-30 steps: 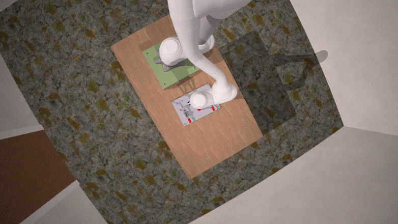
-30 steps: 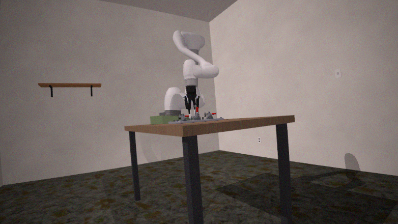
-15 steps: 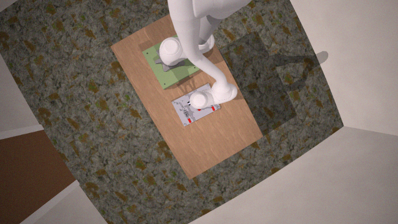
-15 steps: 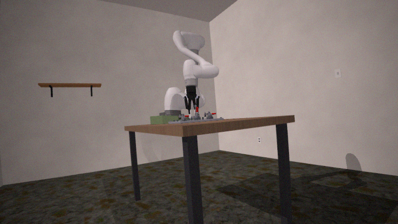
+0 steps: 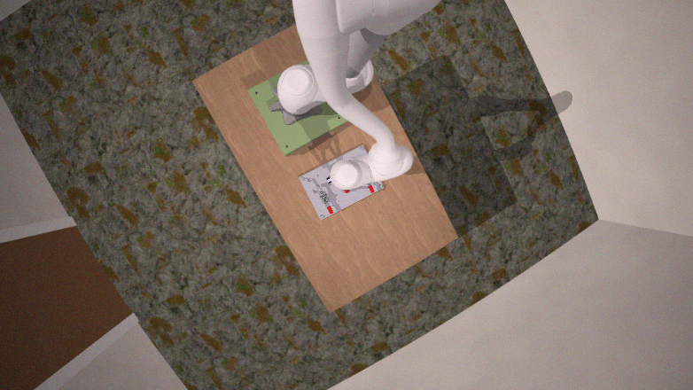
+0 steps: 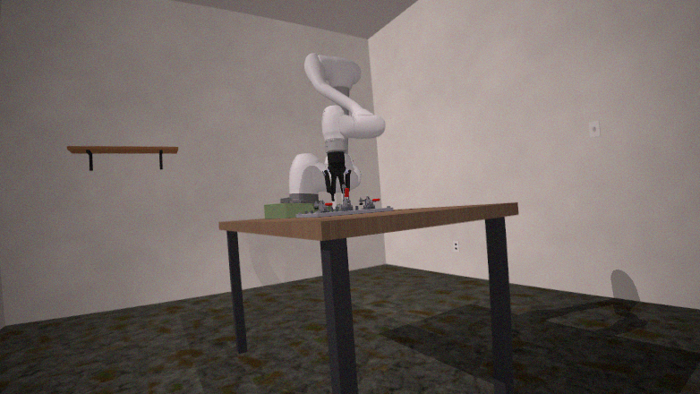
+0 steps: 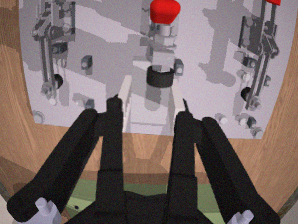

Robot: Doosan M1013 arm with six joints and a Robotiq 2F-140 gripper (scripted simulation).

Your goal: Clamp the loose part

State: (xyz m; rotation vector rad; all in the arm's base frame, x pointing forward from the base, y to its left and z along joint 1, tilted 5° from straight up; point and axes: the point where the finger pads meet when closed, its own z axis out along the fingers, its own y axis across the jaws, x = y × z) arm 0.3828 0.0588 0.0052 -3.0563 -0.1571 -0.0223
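Now: the loose part 30 mm below my hand. The rest, counted from my hand: grey fixture plate: 50 mm ahead, 50 mm below.
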